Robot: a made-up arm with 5 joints.
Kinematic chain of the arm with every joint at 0, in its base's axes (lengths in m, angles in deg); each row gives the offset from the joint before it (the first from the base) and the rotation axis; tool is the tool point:
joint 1: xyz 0 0 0.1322 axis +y
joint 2: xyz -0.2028 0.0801 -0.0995 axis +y
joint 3: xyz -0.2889 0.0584 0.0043 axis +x
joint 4: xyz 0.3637 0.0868 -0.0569 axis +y
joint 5: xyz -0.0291 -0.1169 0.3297 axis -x
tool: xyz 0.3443 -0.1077 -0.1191
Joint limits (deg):
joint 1: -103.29..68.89
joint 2: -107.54..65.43
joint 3: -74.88..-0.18
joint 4: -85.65..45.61
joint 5: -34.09..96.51
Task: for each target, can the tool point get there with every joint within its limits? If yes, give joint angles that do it. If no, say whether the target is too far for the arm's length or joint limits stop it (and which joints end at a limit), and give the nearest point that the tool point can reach.
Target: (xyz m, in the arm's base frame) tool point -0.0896 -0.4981 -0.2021
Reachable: no: joint limits stop it (at a limit: joint 1, joint 4) | nearest point -0.0895 -0.0636 -0.2028 | short by 0.434 m
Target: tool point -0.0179 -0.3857 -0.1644
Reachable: no: joint limits stop it (at a limit: joint 1, joint 4) | nearest point -0.0133 -0.0635 -0.1782 | short by 0.323 m
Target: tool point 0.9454 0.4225 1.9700
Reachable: no: too far | nearest point 0.2087 0.1847 0.7872 | short by 1.414 m
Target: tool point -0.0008 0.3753 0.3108
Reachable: yes | joints 44.22 -0.52 -64.84 -58.79 -16.24
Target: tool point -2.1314 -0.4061 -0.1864
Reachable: no: too far | nearest point -0.7176 0.0038 0.0249 | short by 1.487 m
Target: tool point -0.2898 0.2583 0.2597
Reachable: yes | joints -72.06 -0.40 -42.84 -22.02 53.30
